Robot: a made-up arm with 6 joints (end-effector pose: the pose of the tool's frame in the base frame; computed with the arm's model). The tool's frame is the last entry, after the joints. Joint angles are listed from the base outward.
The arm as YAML. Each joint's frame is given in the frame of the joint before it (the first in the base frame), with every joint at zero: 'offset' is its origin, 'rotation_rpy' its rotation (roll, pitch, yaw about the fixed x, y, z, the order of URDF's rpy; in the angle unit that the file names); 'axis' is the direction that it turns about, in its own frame. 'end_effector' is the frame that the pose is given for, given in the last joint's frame.
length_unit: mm
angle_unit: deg
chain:
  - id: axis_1
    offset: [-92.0, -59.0, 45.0]
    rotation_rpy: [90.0, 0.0, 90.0]
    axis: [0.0, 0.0, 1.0]
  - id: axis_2
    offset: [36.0, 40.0, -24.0]
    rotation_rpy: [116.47, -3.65, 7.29]
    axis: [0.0, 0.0, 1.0]
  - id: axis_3
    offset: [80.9, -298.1, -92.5]
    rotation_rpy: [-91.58, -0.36, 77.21]
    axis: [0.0, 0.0, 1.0]
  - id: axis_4
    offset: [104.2, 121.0, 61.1]
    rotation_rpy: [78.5, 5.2, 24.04]
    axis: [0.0, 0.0, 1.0]
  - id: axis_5
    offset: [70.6, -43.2, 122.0]
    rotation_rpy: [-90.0, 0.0, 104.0]
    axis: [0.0, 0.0, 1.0]
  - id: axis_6
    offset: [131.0, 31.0, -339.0]
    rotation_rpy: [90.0, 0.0, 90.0]
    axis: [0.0, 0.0, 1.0]
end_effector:
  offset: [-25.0, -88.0, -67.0]
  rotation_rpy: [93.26, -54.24, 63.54]
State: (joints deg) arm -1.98 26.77 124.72 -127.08 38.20 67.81
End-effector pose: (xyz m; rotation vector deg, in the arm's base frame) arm -0.1143 0.4365 0.1668 0.48 -120.12 47.13
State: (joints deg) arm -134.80 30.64 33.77 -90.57 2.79 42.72
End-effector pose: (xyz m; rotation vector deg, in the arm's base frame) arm 0.0851 -0.2472 -0.5359 -103.77 -79.14 15.21
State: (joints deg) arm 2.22 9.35 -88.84 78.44 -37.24 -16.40
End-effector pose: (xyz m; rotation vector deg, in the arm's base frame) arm -0.3302 -0.4395 0.0359 86.64 -29.84 118.43
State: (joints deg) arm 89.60 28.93 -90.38 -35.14 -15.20 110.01
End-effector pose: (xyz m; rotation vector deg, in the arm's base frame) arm -0.2551 0.2071 0.3409 34.13 131.87 -81.52
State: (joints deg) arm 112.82 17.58 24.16 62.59 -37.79 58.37
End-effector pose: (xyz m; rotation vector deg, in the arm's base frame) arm -0.1592 -0.2685 -0.4416 -7.59 -71.27 74.46
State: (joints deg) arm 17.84 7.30 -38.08 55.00 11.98 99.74
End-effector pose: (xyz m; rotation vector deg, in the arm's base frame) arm 0.0507 -0.3133 0.0690 6.39 -65.79 -136.72
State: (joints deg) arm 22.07 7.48 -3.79 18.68 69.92 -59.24
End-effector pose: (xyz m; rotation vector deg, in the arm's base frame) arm 0.1984 -0.2461 0.1908 129.35 -18.15 109.84
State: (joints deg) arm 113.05 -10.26 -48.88 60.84 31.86 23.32
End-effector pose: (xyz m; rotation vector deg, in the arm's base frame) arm 0.0868 0.0877 -0.1909 -24.30 68.37 -86.85
